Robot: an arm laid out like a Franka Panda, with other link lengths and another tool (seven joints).
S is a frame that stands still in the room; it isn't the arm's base.
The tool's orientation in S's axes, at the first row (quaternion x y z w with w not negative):
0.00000 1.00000 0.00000 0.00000
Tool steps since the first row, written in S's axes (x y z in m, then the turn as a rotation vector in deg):
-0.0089 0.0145 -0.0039 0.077 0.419 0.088
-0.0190 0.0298 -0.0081 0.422 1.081 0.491
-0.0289 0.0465 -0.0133 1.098 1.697 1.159
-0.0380 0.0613 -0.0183 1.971 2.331 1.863
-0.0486 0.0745 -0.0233 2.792 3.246 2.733
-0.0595 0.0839 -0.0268 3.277 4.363 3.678
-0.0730 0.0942 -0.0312 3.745 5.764 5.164
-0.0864 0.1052 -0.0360 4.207 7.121 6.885
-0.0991 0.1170 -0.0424 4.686 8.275 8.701
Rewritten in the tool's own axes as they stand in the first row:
0.0089 0.0145 0.0039 -0.077 0.419 -0.088
0.0190 0.0298 0.0081 -0.422 1.081 -0.491
0.0289 0.0465 0.0133 -1.098 1.697 -1.159
0.0380 0.0613 0.0183 -1.971 2.331 -1.863
0.0486 0.0745 0.0233 -2.792 3.246 -2.733
0.0595 0.0839 0.0268 -3.277 4.363 -3.678
0.0730 0.0942 0.0312 -3.745 5.764 -5.164
0.0864 0.1052 0.0360 -4.207 7.121 -6.885
0.0991 0.1170 0.0424 -4.686 8.275 -8.701

